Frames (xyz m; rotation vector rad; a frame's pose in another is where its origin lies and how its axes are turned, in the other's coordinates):
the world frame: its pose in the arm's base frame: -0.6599 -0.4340 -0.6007 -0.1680 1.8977 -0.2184
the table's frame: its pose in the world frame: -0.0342 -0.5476 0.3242 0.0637 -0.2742 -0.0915
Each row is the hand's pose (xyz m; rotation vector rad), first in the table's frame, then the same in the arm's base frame.
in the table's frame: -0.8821 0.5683 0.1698 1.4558 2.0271 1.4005
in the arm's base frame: -0.0930 -0.1646 0.0891 -2.0476 -1.4839 0.3289
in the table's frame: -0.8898 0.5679 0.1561 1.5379 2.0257 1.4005
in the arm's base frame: -0.1062 -0.1617 0.0971 -2.0728 -1.4149 0.3706
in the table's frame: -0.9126 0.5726 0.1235 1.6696 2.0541 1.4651
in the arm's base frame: -0.1371 -0.1480 0.1186 -2.1090 -1.2477 0.3792
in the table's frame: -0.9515 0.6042 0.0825 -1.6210 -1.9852 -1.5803
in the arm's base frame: -0.1744 -0.1032 0.1467 -2.1192 -0.9658 0.2261
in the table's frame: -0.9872 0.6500 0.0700 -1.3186 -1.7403 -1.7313
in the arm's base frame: -0.1831 -0.0476 0.1658 -2.1307 -0.7226 -0.1024
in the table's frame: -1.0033 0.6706 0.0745 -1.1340 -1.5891 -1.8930
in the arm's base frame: -0.1768 -0.0232 0.1740 -2.1622 -0.6310 -0.3469
